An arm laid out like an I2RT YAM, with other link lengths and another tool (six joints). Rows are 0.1 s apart.
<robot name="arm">
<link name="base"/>
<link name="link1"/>
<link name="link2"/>
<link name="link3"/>
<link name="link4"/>
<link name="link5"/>
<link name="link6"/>
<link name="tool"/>
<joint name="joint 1" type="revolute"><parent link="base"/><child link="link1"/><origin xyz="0.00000 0.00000 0.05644" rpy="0.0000 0.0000 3.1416"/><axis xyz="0 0 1"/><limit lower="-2.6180" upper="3.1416"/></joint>
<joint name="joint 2" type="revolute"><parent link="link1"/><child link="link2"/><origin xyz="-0.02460 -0.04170 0.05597" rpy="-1.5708 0.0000 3.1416"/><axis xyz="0 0 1"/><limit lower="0.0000" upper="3.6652"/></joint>
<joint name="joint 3" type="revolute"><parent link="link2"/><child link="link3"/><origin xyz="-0.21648 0.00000 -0.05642" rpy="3.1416 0.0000 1.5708"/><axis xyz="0 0 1"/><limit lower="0.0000" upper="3.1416"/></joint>
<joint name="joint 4" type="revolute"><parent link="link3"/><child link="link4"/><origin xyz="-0.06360 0.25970 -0.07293" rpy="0.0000 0.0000 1.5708"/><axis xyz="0 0 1"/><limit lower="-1.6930" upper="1.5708"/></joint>
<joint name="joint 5" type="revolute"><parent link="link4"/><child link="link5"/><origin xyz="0.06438 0.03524 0.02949" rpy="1.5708 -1.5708 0.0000"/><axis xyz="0 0 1"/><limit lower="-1.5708" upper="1.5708"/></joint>
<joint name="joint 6" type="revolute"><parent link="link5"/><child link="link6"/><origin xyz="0.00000 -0.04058 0.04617" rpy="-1.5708 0.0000 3.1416"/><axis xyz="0 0 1"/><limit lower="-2.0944" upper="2.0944"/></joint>
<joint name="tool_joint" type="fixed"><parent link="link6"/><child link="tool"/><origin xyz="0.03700 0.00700 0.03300" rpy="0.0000 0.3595 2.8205"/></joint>
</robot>
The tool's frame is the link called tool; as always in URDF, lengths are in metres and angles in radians.
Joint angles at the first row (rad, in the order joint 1, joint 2, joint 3, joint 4, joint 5, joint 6):
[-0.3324 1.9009 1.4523 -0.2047 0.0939 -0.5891]
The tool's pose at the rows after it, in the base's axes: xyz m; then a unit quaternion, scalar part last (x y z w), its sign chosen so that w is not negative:
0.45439 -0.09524 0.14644 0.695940 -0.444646 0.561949 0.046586
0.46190 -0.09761 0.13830 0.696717 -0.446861 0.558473 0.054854
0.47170 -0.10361 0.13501 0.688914 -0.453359 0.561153 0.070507
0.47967 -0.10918 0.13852 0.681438 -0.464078 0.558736 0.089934
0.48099 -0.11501 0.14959 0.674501 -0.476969 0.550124 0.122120
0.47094 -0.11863 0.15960 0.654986 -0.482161 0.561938 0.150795
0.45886 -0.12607 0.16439 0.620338 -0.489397 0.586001 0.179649
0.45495 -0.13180 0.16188 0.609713 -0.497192 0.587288 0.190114
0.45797 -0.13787 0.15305 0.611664 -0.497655 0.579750 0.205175
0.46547 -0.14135 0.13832 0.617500 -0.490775 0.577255 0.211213
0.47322 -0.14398 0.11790 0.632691 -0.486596 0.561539 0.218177
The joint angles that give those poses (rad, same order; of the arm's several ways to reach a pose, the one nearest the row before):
[-0.3300 1.9608 1.5043 -0.2286 0.0837 -0.5866]
[-0.3267 2.0082 1.5410 -0.2284 0.1017 -0.5844]
[-0.3263 2.0574 1.5959 -0.2301 0.1385 -0.5760]
[-0.3252 2.0964 1.6679 -0.2720 0.1834 -0.5596]
[-0.3251 2.1085 1.7377 -0.3559 0.2507 -0.5428]
[-0.3277 2.0436 1.6778 -0.3349 0.3178 -0.5413]
[-0.3383 1.9647 1.5675 -0.2405 0.3910 -0.5410]
[-0.3491 1.9532 1.5400 -0.2184 0.4116 -0.5328]
[-0.3550 1.9908 1.5641 -0.2233 0.4330 -0.5400]
[-0.3551 2.0476 1.5891 -0.1976 0.4379 -0.5585]
[-0.3541 2.1267 1.6386 -0.2095 0.4394 -0.5684]

